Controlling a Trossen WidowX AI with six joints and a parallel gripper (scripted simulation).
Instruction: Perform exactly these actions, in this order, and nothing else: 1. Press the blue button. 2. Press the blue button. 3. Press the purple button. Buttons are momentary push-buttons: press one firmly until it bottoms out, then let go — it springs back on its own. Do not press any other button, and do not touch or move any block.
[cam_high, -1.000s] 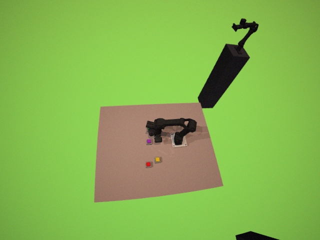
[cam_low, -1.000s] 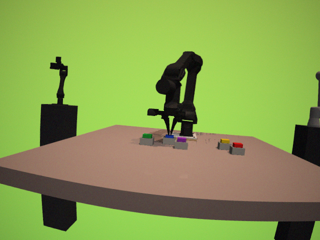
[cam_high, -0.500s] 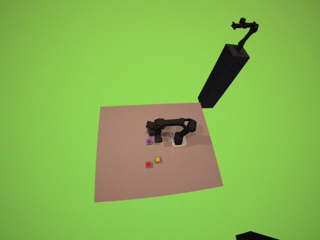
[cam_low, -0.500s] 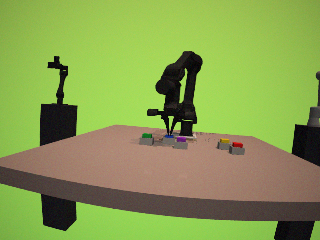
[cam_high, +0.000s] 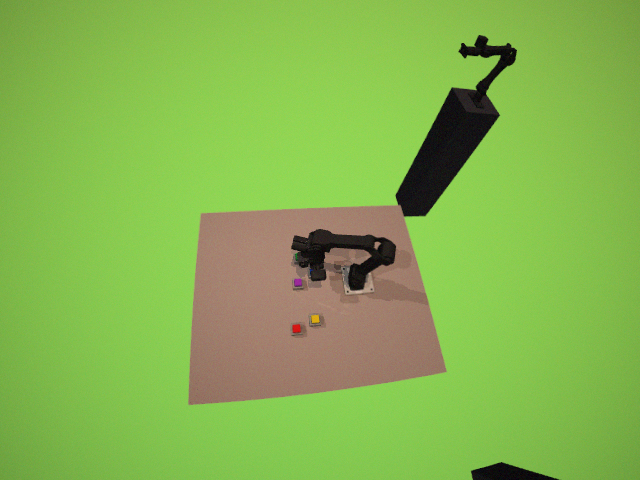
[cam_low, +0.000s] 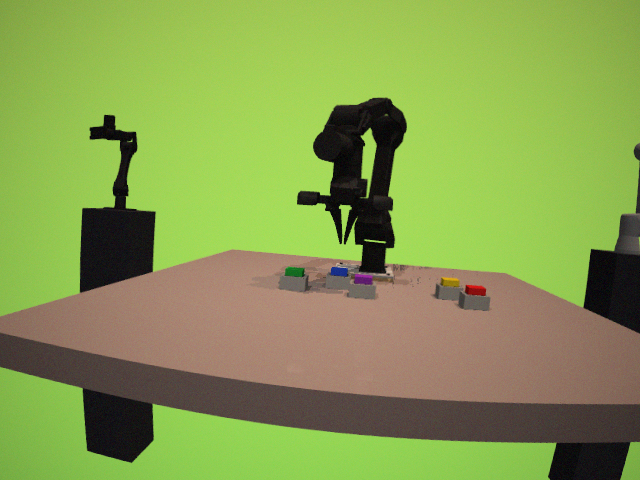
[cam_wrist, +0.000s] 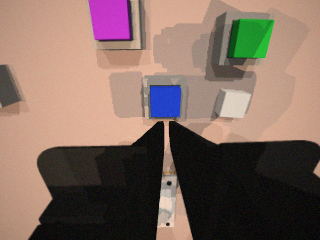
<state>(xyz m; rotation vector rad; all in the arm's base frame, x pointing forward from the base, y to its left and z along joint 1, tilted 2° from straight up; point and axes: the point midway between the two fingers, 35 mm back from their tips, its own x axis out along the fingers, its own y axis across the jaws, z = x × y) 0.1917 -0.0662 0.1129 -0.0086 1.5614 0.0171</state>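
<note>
The blue button lies 6 cm below my gripper tip. Also, from my gripper tip: green button: 6 cm ahead, 8 cm to the right, 6 cm below; then white block: 1 cm behind, 9 cm to the right, 8 cm below; then purple button: 8 cm ahead, 5 cm to the left, 6 cm below.
</note>
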